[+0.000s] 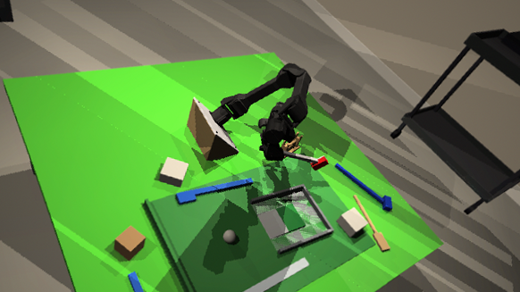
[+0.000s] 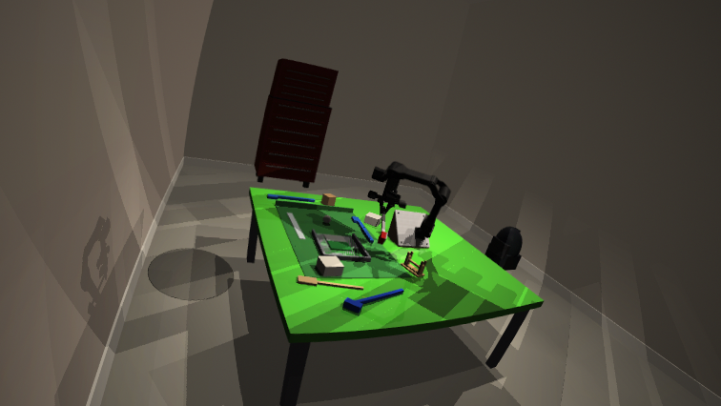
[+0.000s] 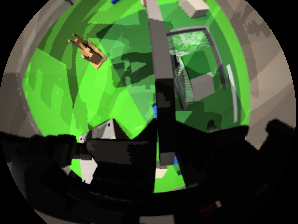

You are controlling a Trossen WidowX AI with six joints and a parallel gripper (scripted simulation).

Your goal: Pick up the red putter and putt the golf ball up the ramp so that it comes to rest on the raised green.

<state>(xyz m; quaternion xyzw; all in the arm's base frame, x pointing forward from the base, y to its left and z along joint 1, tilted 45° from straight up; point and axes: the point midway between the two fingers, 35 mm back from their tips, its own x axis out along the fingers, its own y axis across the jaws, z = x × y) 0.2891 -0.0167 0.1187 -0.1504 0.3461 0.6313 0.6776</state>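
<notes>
Now: the red putter 30 mm ahead of my gripper tip, 120 mm to the left of it and 10 mm above it. Also, from my gripper tip: blue putter (130 mm ahead, 490 mm to the left, 140 mm below); then wooden stand (130 mm behind, 230 mm to the left, 120 mm below); then white golf ball (220 mm ahead, 190 mm to the right, 130 mm below).
</notes>
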